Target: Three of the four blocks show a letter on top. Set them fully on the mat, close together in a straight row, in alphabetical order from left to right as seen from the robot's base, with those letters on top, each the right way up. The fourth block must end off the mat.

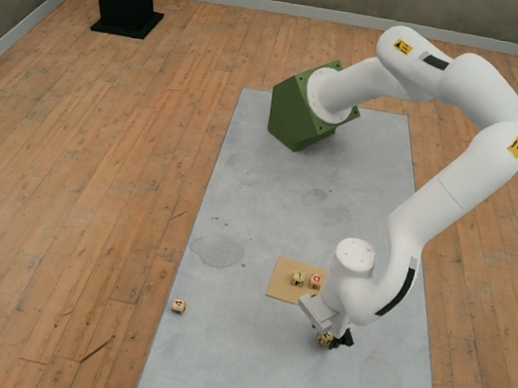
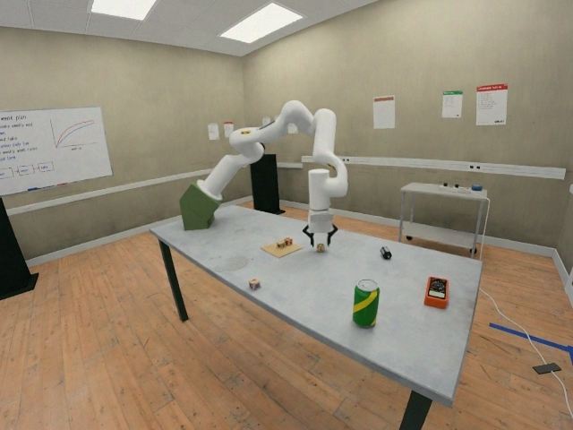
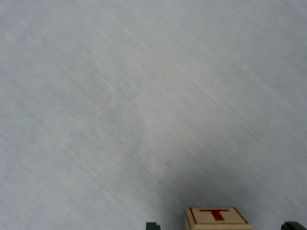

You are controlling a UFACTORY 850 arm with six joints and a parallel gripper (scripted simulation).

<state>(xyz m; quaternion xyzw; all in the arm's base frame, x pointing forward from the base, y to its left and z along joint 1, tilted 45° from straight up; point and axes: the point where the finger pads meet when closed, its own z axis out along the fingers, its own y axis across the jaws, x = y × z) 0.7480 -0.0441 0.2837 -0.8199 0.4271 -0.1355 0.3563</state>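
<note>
The tan square mat lies 160 mm behind my hand, 100 mm to the right of it and 40 mm below it. The rest, counted from my hand: block marked 4: 10 mm ahead, 370 mm to the right, 20 mm below; then green can: 380 mm ahead, 280 mm to the right, 20 mm above; then small black object: 260 mm ahead, 110 mm to the left, 20 mm below.
</note>
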